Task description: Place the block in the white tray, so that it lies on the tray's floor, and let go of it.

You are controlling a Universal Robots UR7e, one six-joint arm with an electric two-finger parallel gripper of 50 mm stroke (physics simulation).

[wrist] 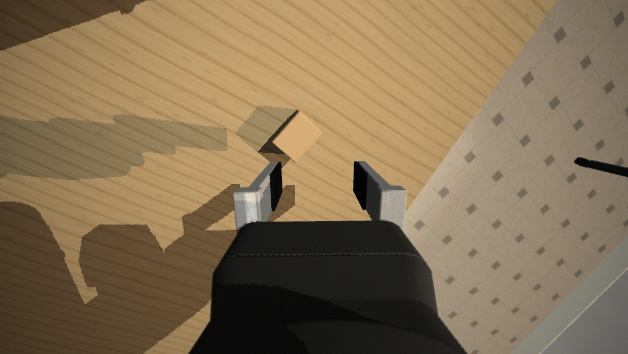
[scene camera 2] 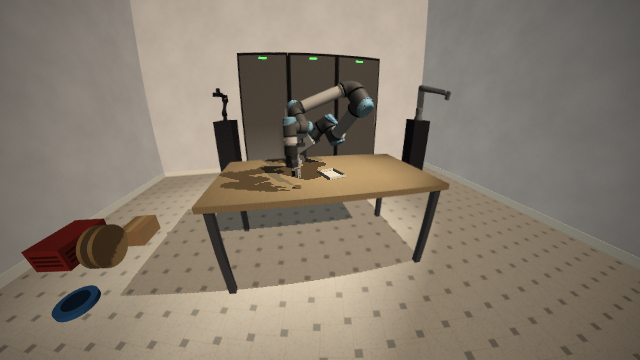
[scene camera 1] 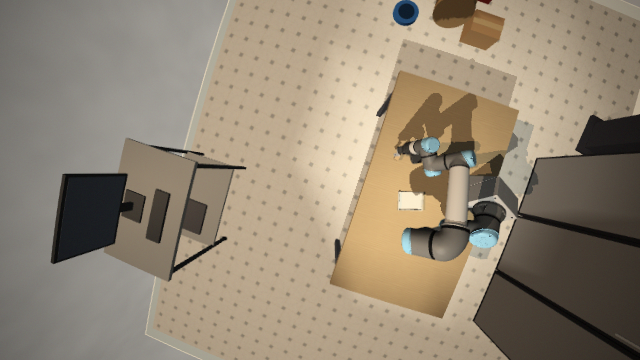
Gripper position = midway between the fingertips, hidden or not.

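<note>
You'd see my gripper (wrist: 317,176) in the wrist view, and there's a tan wooden block (wrist: 298,134) in that view too.
</note>
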